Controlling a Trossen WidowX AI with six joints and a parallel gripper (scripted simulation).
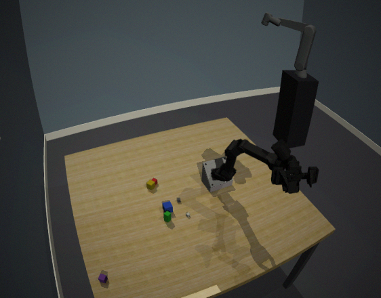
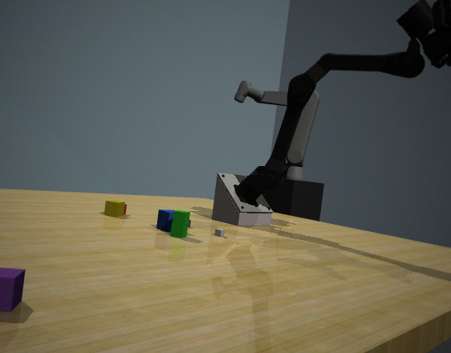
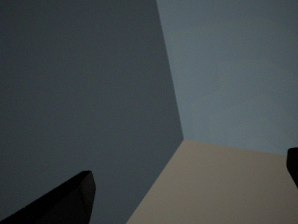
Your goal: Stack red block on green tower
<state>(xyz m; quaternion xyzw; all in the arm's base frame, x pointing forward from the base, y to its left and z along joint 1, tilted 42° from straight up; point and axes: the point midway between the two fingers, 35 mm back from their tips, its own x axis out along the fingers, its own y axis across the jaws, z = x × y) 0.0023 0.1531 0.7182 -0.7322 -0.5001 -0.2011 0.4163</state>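
Now: the red block 38 cm ahead of my gripper tip, 73 cm to the right of it and 51 cm below it. From my gripper tip the other things lie so: small white cube (26 cm ahead, 44 cm to the right, 52 cm below); then blue block (35 cm ahead, 50 cm to the right, 50 cm below); then small dark cube (28 cm ahead, 55 cm to the right, 51 cm below).
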